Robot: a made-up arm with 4 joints.
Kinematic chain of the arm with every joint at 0, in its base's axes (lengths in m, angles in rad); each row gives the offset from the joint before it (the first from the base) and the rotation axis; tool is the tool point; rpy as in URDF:
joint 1: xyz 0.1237 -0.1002 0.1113 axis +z
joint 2: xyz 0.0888 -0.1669 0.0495 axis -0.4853 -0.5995 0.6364
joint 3: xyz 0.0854 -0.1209 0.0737 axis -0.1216 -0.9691 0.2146
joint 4: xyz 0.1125 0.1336 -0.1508 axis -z
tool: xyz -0.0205 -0.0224 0.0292 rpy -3.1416 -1.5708 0
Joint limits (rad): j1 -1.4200..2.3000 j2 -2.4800..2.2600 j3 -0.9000..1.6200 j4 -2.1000..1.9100
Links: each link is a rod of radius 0.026 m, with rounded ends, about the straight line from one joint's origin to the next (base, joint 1, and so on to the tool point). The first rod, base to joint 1, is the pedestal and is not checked.
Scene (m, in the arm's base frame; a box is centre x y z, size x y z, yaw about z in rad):
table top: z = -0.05
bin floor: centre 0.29 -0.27 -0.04 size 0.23 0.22 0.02 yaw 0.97
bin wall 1: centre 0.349 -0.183 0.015 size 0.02 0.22 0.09 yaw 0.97
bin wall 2: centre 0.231 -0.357 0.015 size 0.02 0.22 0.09 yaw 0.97
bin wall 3: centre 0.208 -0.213 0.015 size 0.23 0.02 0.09 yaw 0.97
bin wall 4: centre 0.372 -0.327 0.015 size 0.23 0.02 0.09 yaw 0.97
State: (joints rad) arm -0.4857 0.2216 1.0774 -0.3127
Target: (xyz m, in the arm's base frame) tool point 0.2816 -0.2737 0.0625
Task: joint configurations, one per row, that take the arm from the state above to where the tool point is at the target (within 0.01 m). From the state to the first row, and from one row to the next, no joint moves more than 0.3 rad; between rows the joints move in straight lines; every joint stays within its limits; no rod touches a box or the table.
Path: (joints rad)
1: -0.4777 0.3923 0.7886 -0.2009
2: -0.4697 0.5629 0.4999 -0.0891
3: -0.4616 0.7336 0.2111 0.0226
4: -0.4536 0.9043 -0.0777 0.1344
5: -0.4456 1.0750 -0.3665 0.2462
6: -0.3695 0.8194 -0.4298 0.2135
7: -0.2934 0.5637 -0.4931 0.1808
8: -0.2172 0.3081 -0.5565 0.1481
9: -0.1411 0.0525 -0.6198 0.1154
10: -0.0650 -0.2031 -0.6832 0.0826
11: 0.0111 -0.4587 -0.7465 0.0499

